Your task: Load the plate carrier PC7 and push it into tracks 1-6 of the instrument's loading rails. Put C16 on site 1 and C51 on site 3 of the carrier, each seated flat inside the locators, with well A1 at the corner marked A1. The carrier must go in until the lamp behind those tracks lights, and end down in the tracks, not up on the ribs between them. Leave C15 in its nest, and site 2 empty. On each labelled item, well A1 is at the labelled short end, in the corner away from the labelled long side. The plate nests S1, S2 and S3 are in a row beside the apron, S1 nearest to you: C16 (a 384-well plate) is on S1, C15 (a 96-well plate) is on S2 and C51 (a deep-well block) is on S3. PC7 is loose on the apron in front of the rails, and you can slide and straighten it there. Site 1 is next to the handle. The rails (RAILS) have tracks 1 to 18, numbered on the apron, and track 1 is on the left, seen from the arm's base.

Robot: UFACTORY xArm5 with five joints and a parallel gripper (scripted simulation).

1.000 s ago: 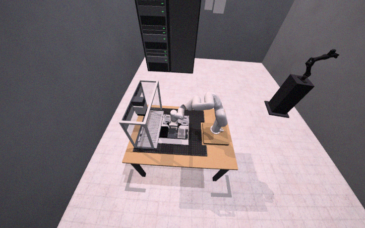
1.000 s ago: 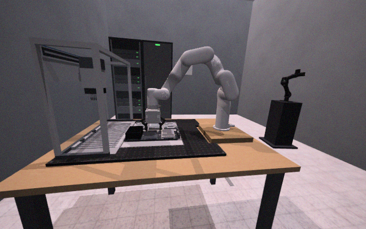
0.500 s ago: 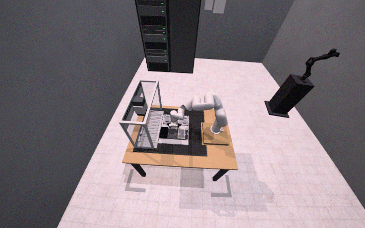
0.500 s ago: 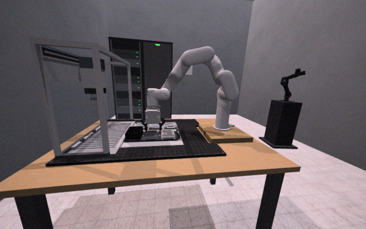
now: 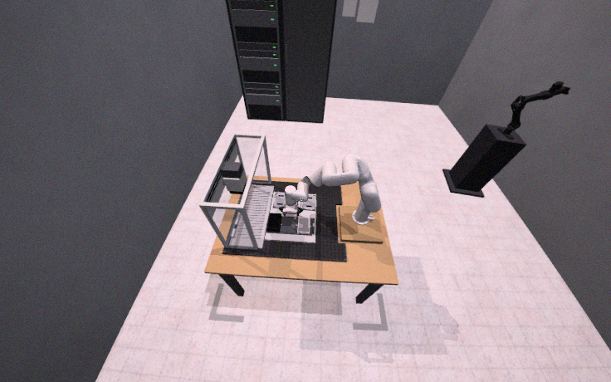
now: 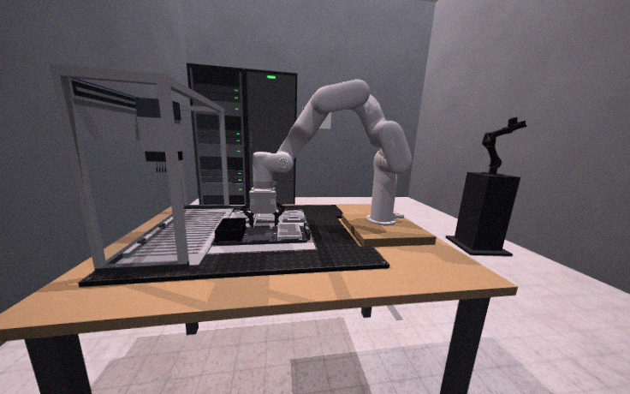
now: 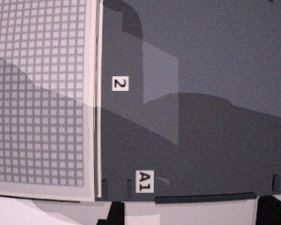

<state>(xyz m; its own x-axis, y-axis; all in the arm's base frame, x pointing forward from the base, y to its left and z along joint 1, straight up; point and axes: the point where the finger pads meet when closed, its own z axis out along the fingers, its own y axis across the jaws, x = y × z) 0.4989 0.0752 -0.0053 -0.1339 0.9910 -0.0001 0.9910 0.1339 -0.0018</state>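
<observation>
The grey plate carrier PC7 lies 10 mm behind my hand and 80 mm to the left of it. Also, from my hand: post: 160 mm ahead, 300 mm to the left, 230 mm above; then 96-well plate C15: 130 mm to the right.
</observation>
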